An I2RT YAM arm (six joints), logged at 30 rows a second.
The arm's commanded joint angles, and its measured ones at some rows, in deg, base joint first. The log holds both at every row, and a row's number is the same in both.
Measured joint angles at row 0:
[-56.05 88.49 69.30 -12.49 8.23 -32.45]
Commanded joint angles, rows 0 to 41:
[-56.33 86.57 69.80 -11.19 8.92 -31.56]
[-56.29 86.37 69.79 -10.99 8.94 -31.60]
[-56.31 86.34 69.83 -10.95 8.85 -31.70]
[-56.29 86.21 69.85 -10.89 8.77 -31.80]
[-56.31 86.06 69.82 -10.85 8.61 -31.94]
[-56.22 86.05 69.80 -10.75 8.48 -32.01]
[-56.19 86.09 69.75 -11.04 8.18 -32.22]
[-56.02 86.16 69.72 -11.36 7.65 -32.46]
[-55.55 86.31 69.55 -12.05 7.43 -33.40]
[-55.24 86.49 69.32 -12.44 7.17 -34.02]
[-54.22 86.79 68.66 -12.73 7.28 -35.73]
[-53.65 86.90 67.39 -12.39 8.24 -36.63]
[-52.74 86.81 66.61 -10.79 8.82 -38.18]
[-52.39 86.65 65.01 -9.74 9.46 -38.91]
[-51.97 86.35 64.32 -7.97 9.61 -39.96]
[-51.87 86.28 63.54 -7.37 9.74 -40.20]
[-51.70 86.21 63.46 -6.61 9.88 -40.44]
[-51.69 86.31 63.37 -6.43 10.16 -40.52]
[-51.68 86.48 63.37 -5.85 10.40 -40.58]
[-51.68 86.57 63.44 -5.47 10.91 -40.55]
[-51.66 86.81 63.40 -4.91 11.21 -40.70]
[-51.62 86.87 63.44 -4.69 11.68 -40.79]
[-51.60 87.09 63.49 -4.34 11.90 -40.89]
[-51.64 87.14 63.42 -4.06 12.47 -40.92]
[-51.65 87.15 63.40 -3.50 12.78 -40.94]
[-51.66 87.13 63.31 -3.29 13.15 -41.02]
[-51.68 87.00 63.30 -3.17 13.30 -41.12]
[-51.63 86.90 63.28 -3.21 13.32 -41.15]
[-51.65 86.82 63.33 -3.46 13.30 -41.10]
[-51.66 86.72 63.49 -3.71 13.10 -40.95]
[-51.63 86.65 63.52 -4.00 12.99 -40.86]
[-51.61 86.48 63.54 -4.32 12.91 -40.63]
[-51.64 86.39 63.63 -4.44 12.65 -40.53]
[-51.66 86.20 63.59 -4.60 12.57 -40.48]
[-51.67 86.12 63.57 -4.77 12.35 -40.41]
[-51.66 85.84 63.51 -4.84 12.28 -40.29]
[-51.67 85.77 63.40 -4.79 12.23 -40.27]
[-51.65 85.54 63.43 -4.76 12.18 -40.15]
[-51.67 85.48 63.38 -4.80 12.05 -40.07]
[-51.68 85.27 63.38 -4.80 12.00 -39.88]
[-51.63 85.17 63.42 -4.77 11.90 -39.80]
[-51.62 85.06 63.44 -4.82 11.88 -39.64]
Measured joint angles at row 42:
[-51.44 88.03 63.96 -4.58 11.75 -40.71]
